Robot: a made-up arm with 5 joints. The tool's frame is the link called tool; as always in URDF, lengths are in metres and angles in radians.
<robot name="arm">
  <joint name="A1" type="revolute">
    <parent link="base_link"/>
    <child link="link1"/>
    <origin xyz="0 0 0.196" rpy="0 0 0"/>
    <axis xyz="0 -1 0"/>
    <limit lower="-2.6" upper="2.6" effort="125" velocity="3.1"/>
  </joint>
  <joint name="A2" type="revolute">
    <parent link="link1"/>
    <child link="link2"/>
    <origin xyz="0.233 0.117 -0.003" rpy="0 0 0"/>
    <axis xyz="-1 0 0"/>
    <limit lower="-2.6" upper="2.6" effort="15" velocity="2.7"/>
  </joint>
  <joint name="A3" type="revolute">
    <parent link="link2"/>
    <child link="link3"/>
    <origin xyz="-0.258 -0.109 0.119" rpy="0 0 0"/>
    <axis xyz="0 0 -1"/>
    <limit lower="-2.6" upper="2.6" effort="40" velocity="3.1"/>
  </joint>
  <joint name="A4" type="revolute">
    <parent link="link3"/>
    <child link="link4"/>
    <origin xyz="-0.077 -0.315 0.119" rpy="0 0 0"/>
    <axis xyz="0 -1 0"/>
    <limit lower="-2.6" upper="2.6" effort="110" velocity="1.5"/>
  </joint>
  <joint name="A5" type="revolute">
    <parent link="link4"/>
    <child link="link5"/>
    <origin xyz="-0.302 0.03 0.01" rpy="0 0 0"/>
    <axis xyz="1 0 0"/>
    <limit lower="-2.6" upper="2.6" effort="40" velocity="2.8"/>
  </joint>
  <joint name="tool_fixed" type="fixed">
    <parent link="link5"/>
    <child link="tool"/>
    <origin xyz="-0.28 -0.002 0.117" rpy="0 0 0"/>
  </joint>
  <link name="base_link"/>
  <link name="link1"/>
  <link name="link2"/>
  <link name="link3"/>
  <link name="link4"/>
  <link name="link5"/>
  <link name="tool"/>
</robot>
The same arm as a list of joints. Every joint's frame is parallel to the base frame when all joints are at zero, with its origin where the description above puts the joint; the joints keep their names.
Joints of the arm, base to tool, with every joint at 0 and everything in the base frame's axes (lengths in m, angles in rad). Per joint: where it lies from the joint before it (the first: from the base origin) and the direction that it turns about. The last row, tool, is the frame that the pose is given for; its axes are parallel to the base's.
A1: xyz 0.0000 0.0000 0.1960 axis 0 -1 0
A2: xyz 0.2330 0.1170 -0.0030 axis -1 0 0
A3: xyz -0.2580 -0.1090 0.1190 axis 0 0 -1
A4: xyz -0.0770 -0.3150 0.1190 axis 0 -1 0
A5: xyz -0.3020 0.0300 0.0100 axis 1 0 0
tool: xyz -0.2800 -0.0020 0.1170
Joint limits (rad, base to tool): -2.6000..2.6000 -2.6000..2.6000 -2.6000..2.6000 -2.6000..2.6000 -2.6000..2.6000

